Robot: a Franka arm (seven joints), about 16 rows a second.
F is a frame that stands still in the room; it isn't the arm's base.
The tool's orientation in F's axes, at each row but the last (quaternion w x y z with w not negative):
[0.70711 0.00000 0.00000 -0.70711]
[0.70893 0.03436 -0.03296 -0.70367]
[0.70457 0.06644 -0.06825 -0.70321]
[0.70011 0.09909 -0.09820 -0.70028]
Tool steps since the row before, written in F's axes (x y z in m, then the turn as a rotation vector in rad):
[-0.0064 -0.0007 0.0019 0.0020 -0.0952 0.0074]
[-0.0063 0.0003 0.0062 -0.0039 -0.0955 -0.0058]
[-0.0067 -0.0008 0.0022 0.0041 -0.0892 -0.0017]
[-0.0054 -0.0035 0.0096 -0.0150 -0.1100 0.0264]
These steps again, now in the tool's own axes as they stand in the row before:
[0.0007 -0.0064 0.0019 0.0952 0.0020 0.0074]
[-0.0004 -0.0057 0.0068 0.0955 -0.0051 -0.0052]
[0.0008 -0.0062 0.0034 0.0892 0.0035 -0.0027]
[0.0035 -0.0025 0.0107 0.1100 -0.0071 0.0297]

